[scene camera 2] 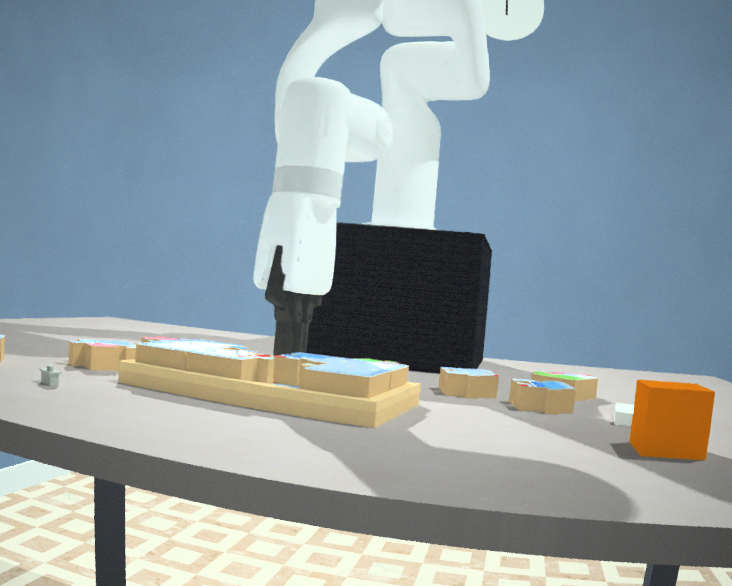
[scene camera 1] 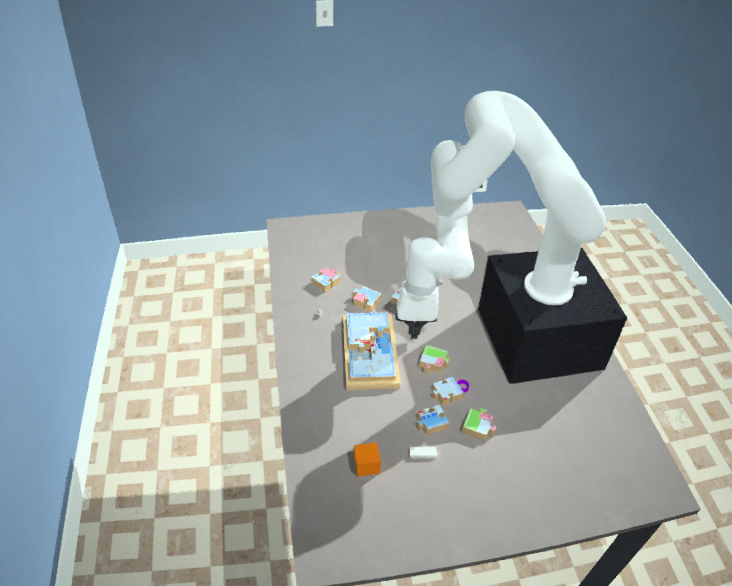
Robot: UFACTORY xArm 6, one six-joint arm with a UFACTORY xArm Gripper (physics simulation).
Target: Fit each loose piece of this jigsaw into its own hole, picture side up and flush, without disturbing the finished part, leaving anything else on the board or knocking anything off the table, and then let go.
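The wooden board (scene camera 1: 373, 386) (scene camera 2: 274, 395) holds the finished jigsaw part, with uneven open gaps around its middle. My gripper (scene camera 1: 414, 334) (scene camera 2: 291, 349) is shut and empty, pointing down beside the board on the robot base's side; its fingertips are partly hidden behind the board in the scene camera 2 view. Loose pieces lie picture side up: a pink-and-blue piece (scene camera 1: 326, 278), another pink-and-blue piece (scene camera 1: 366, 297) (scene camera 2: 100, 355), a piece partly hidden by the gripper (scene camera 1: 395, 298), a green-and-pink piece (scene camera 1: 434, 354), a pale blue piece (scene camera 1: 447, 388), a deeper blue piece (scene camera 1: 432, 419) and another green piece (scene camera 1: 478, 422).
An orange cube (scene camera 1: 367, 459) (scene camera 2: 671, 421) and a white block (scene camera 1: 422, 452) (scene camera 2: 623, 414) stand near the deeper blue piece. A purple ring (scene camera 1: 468, 386) touches or nearly touches the pale blue piece. A small grey object (scene camera 1: 318, 314) (scene camera 2: 50, 377) lies near the table's edge. The black base (scene camera 1: 567, 348) (scene camera 2: 409, 293) bears the arm.
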